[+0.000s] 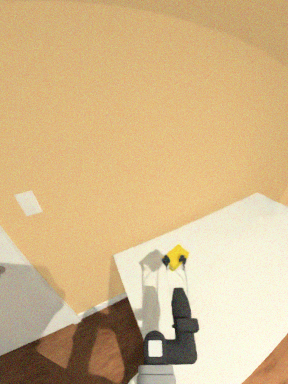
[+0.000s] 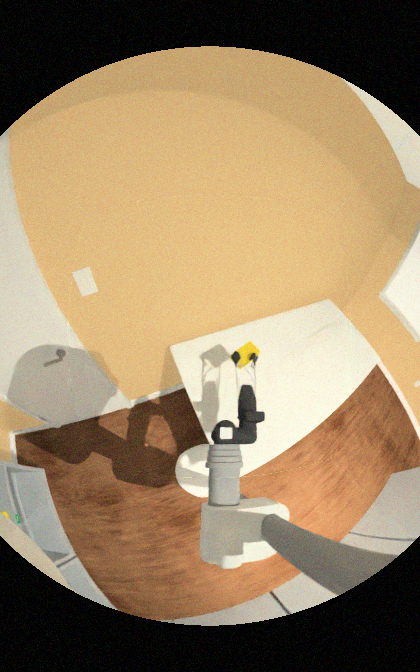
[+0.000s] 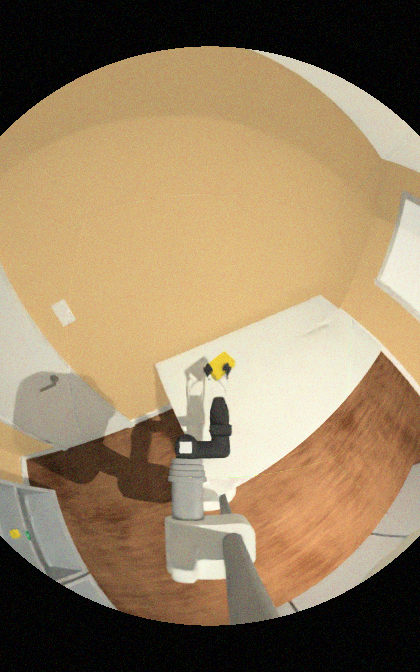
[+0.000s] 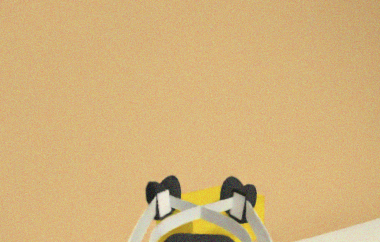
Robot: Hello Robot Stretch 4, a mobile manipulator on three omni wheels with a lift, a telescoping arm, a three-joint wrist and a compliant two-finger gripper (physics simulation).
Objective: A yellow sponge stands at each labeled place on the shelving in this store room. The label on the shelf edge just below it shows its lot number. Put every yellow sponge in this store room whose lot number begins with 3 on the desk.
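Pixels of known places: gripper, fingertip midpoint: (image 1: 173, 255) (image 3: 217, 363) (image 4: 201, 189); robot's base, link origin: (image 3: 207, 482).
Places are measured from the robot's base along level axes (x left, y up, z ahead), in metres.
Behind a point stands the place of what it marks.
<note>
My gripper (image 1: 174, 260) @[y 0.955, x -0.093, z 0.481 m] (image 2: 245, 357) (image 3: 218, 369) @[y 0.955, x -0.093, z 0.481 m] (image 4: 201, 189) @[y 0.955, x -0.093, z 0.481 m] is shut on a yellow sponge (image 1: 178, 255) @[y 0.945, x -0.115, z 0.487 m] (image 2: 248, 353) (image 3: 222, 363) @[y 0.945, x -0.115, z 0.487 m] (image 4: 257, 204) @[y 0.938, x -0.153, z 0.491 m]. It holds the sponge above the white desk (image 1: 235, 240) @[y 0.693, x -0.578, z 0.747 m] (image 2: 310, 350) (image 3: 290, 350) @[y 0.693, x -0.558, z 0.714 m] (image 4: 357, 233) @[y 0.693, x -0.640, z 1.042 m], near its left end and wall-side edge. Their shadow falls on the desk top to the left, apart from the sponge. Another yellow sponge (image 2: 5, 515) (image 3: 15, 533) stands in the grey shelving (image 2: 37, 495) (image 3: 52, 520) @[y 0.049, x 1.439, z -0.737 m] at the lower left. A green label (image 2: 18, 518) (image 3: 28, 535) near it is too small to read.
The desk's far edge lies along the orange wall (image 1: 125, 125) @[y 1.440, x 0.095, z 0.791 m] (image 2: 200, 200) (image 3: 200, 225) @[y 1.357, x -0.055, z 0.867 m] (image 4: 190, 100) @[y 1.112, x -0.070, z 0.875 m]. A white door (image 2: 30, 300) (image 3: 37, 357) @[y 1.062, x 0.742, z 0.439 m] is left of the desk. A window (image 2: 407, 280) (image 3: 402, 255) @[y 1.292, x -2.378, z 1.448 m] is at the right. Brown wooden floor (image 2: 125, 540) (image 3: 125, 545) @[y -0.027, x 0.677, z -0.695 m] surrounds the base.
</note>
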